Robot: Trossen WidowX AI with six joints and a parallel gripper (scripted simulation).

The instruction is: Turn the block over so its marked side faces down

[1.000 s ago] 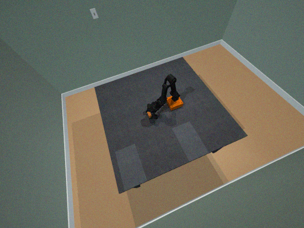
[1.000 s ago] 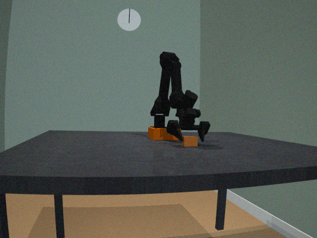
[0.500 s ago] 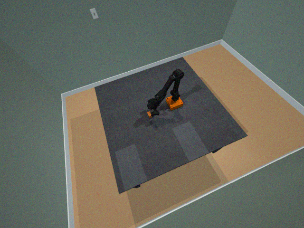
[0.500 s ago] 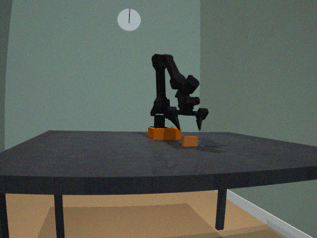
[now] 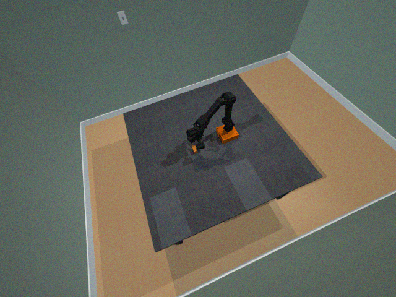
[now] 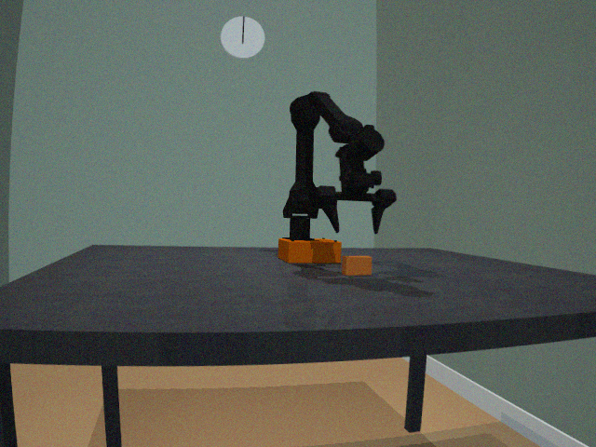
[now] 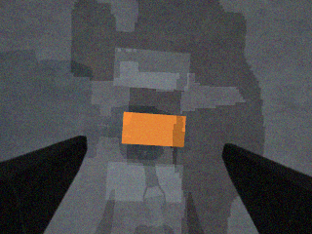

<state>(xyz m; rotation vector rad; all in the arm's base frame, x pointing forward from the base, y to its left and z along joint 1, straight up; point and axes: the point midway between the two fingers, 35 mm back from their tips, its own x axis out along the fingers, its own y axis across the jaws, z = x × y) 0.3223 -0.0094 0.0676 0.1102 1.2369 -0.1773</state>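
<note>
The orange block is 7 cm below my gripper tip.
</note>
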